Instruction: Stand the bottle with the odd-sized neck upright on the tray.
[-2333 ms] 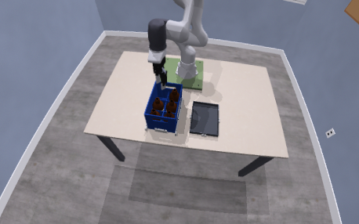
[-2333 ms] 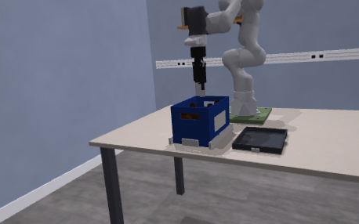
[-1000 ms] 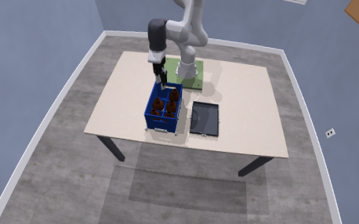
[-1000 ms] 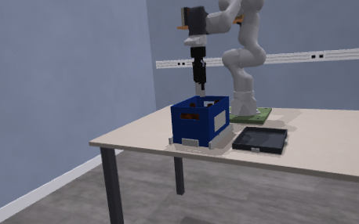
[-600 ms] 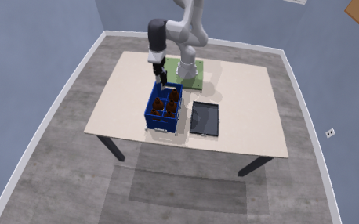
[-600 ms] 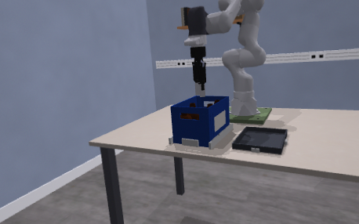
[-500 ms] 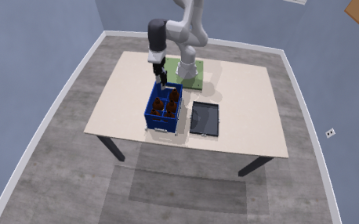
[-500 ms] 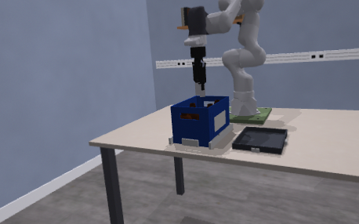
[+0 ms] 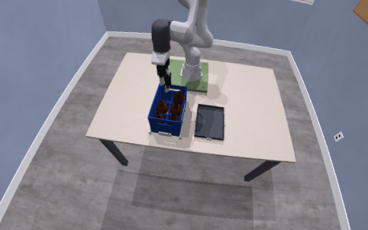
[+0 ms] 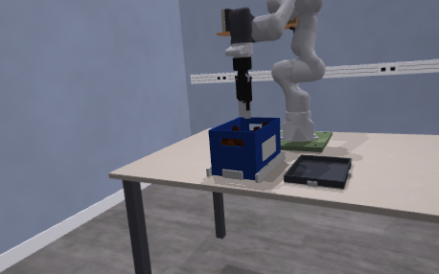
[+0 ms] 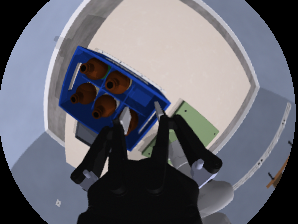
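Now: hand 2 cm short of the bottle, 9 cm to the right of it and 13 cm above it. Also, from my hand: blue crate (9 cm ahead, 3 cm to the left, 13 cm below); then dark tray (13 cm ahead, 30 cm to the left, 20 cm below).
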